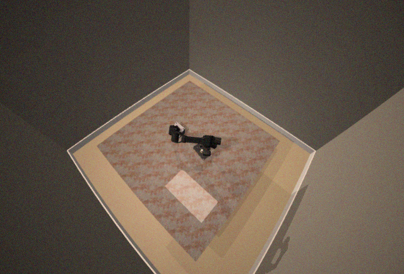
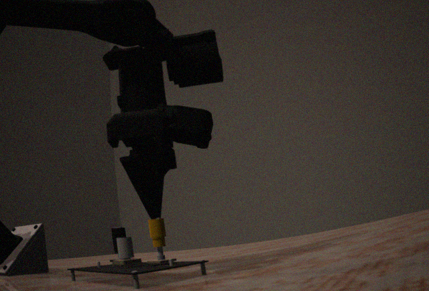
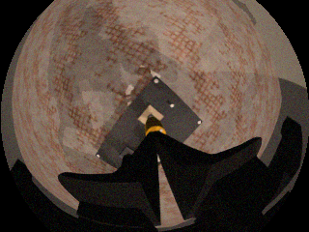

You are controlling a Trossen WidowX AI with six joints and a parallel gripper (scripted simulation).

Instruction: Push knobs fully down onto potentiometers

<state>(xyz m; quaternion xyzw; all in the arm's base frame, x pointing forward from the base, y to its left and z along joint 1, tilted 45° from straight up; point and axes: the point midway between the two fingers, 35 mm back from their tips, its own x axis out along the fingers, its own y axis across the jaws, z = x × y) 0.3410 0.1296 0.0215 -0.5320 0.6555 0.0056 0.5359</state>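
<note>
My gripper tip is 70 mm past the black knob, 10 mm to the left of it and 20 mm above it. Round my gripper tip: yellow knob: 10 mm below.
</note>
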